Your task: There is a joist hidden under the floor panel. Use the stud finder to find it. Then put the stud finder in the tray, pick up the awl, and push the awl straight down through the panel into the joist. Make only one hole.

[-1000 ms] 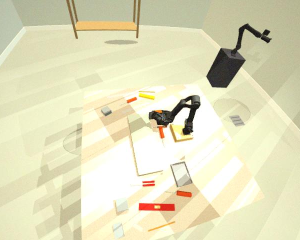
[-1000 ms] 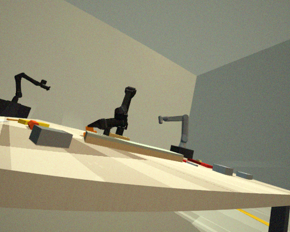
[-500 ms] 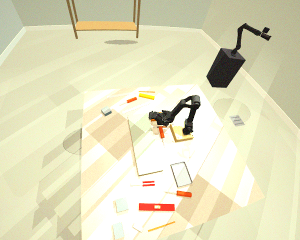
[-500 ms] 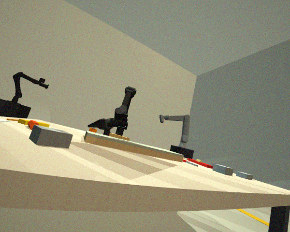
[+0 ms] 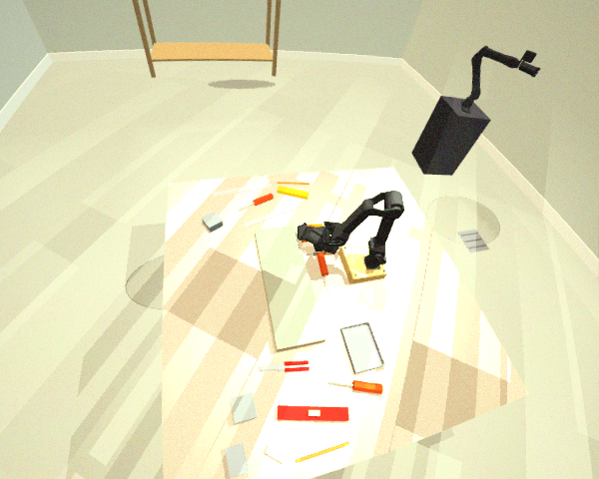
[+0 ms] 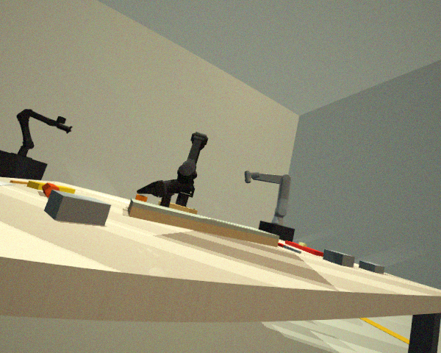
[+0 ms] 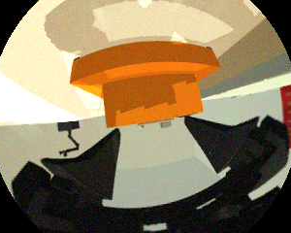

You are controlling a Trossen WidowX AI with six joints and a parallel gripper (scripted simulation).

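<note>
Right now the orange stud finder is 2 cm to the left of my gripper tip, 2 cm below it and 1 cm ahead of it. Round my gripper tip: yellow bar (25 cm to the right, 7 cm ahead, 6 cm below); then grey tray (54 cm to the left, 11 cm behind, 5 cm below); then red level (74 cm to the left, 10 cm ahead, 5 cm below).
</note>
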